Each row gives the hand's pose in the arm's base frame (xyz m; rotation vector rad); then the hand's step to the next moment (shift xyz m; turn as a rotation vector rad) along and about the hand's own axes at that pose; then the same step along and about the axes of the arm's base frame.
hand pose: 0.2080 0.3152 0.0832 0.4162 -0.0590 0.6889
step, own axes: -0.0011 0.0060 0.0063 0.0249 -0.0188 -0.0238
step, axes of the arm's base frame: -0.0041 0.0010 0.0077 0.0291 0.0114 -0.0238
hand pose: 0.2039 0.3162 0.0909 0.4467 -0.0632 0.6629
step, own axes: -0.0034 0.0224 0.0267 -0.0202 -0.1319 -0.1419
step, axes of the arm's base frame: -0.0141 0.0024 0.0320 0.0523 -0.0441 -0.1824
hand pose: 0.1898 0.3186 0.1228 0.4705 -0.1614 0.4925
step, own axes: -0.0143 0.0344 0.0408 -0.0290 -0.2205 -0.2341
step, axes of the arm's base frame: -0.0308 0.0016 0.0458 0.0915 -0.0732 -0.3009
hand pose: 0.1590 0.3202 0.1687 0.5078 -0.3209 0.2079
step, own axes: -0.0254 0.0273 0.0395 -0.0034 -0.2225 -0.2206
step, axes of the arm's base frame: -0.0409 0.0004 0.0358 0.1124 -0.0788 -0.2817
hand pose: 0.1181 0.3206 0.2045 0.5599 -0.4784 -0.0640
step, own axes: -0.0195 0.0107 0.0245 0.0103 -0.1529 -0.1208
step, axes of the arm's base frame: -0.0292 0.0006 0.0156 0.0745 -0.0717 -0.1655
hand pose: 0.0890 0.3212 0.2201 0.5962 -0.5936 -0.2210
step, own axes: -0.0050 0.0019 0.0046 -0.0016 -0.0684 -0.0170
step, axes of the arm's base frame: -0.0067 0.0012 0.0019 0.0067 -0.0470 -0.0521
